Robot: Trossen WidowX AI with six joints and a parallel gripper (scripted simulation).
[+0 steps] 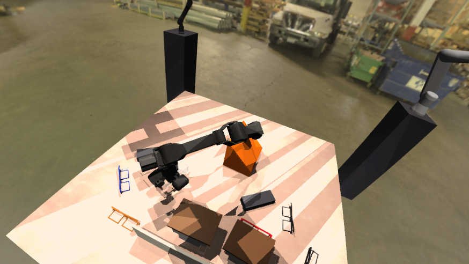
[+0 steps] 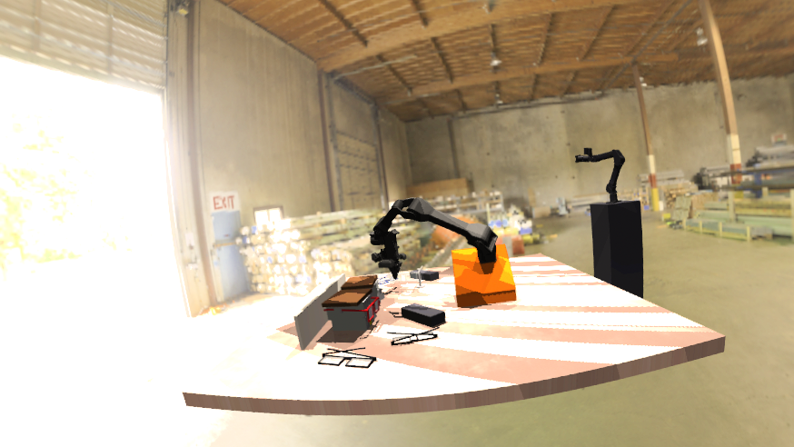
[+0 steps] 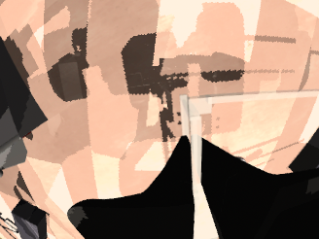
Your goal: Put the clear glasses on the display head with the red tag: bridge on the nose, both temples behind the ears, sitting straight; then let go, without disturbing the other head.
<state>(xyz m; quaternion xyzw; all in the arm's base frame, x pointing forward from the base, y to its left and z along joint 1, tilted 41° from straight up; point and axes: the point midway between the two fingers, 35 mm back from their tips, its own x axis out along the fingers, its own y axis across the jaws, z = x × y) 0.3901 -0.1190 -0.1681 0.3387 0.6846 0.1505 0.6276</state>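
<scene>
Now: the small post 110 mm behind my gripper tip, 40 mm to the right of it and 30 mm below it. Round my gripper tip: white panel (220 mm ahead, 310 mm to the left).
</scene>
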